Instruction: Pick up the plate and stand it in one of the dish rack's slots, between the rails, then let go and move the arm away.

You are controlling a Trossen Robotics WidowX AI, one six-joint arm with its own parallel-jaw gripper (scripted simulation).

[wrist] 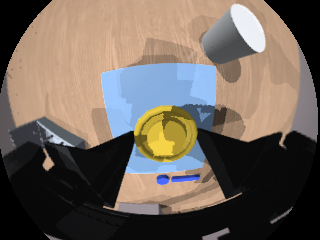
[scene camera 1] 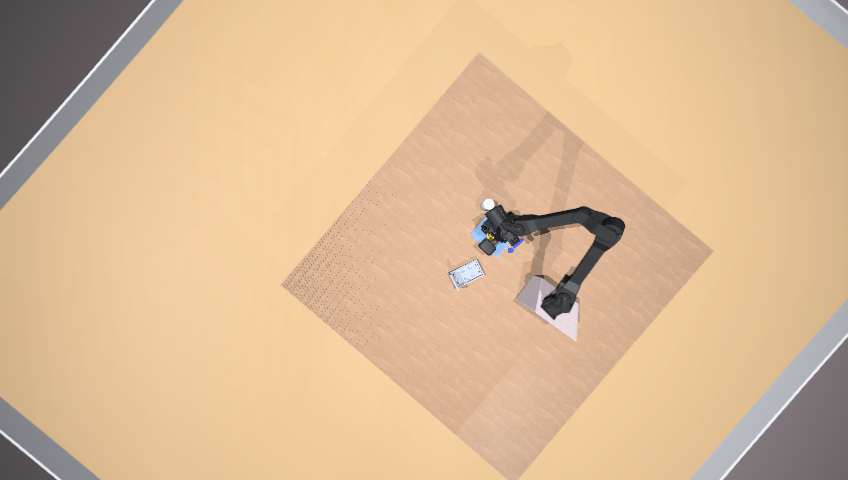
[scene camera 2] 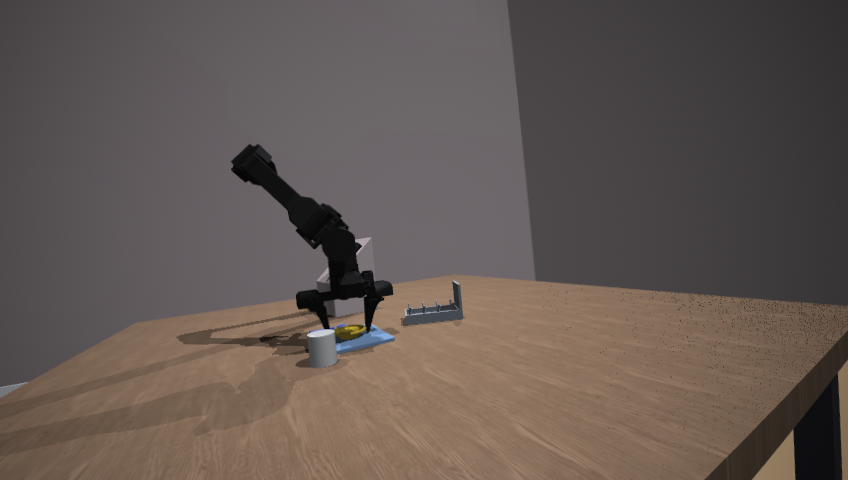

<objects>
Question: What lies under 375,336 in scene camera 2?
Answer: A blue mat.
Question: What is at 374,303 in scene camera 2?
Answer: My gripper.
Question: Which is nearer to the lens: the grey dish rack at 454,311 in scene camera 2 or the white cup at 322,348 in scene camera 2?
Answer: The white cup.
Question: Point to a grey dish rack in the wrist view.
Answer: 40,131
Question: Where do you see a yellow plate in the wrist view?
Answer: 167,133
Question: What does my gripper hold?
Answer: Nothing.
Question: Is my gripper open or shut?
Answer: Open.
</objects>
